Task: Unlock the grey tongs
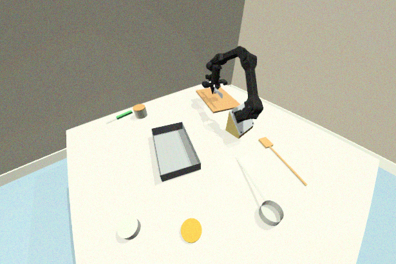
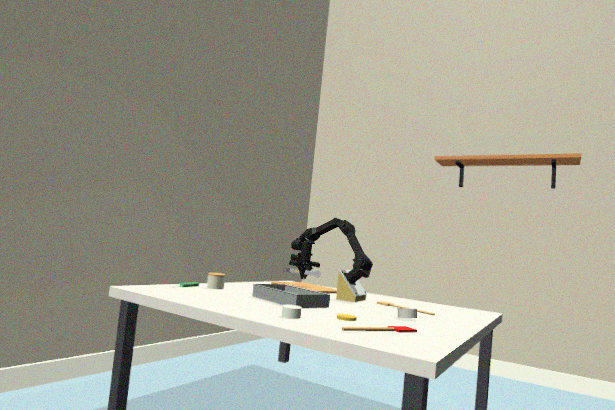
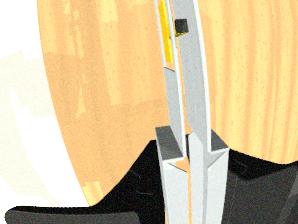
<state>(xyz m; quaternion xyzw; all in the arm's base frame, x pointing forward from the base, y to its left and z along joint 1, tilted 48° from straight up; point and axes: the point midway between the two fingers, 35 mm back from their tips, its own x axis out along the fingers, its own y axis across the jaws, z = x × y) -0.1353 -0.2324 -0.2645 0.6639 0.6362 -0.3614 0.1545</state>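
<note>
Right now the wooden board is 5 cm below my gripper tip and 4 cm behind it. Round my gripper tip: yellow lock piece: 5 cm to the right, 4 cm above, 1 cm behind; then grey roasting tin: 51 cm ahead, 27 cm to the left, 3 cm below; then cork-lidded jar: 54 cm ahead, 14 cm to the right, 2 cm below.
</note>
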